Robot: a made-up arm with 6 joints.
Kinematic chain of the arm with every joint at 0, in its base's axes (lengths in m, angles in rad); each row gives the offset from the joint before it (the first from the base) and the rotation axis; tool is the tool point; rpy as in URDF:
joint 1: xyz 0 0 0.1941 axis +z
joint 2: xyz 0 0 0 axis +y
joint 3: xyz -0.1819 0 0.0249 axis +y
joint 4: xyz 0.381 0 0.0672 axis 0.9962 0 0.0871
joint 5: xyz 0 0 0 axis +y
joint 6: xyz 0.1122 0 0.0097 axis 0.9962 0 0.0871
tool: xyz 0 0 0 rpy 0 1.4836 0
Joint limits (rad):
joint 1: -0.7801..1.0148
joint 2: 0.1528..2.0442
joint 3: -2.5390..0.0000
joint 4: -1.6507..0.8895
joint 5: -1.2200..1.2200
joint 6: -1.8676..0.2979
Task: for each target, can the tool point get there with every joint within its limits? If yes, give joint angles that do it. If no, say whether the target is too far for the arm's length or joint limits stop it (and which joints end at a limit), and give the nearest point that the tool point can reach.
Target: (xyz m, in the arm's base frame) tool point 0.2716 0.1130 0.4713
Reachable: yes | joints 0.2695 0.3466 -0.5685 -1.2831 -0.3474 -0.7623
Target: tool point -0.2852 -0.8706 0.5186
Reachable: no: too far | nearest point -0.2690 -0.5357 0.4736 | short by 0.338 m
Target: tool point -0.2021 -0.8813 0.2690
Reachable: no: too far | nearest point -0.2509 -0.5283 0.4177 | short by 0.386 m
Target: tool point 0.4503 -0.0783 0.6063
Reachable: yes | joints -0.2559 1.5406 -1.8498 -1.3231 -0.3583 -1.3196
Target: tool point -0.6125 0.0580 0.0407
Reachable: no: joint limits stop it (at a limit: joint 2, joint 3, joint 5) | nearest point -0.5927 0.0561 0.3997 | short by 0.360 m
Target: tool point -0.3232 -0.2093 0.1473
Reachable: no: joint limits stop it (at a limit: joint 2, joint 3, joint 5) | nearest point -0.1019 -0.0660 -0.0210 | short by 0.313 m
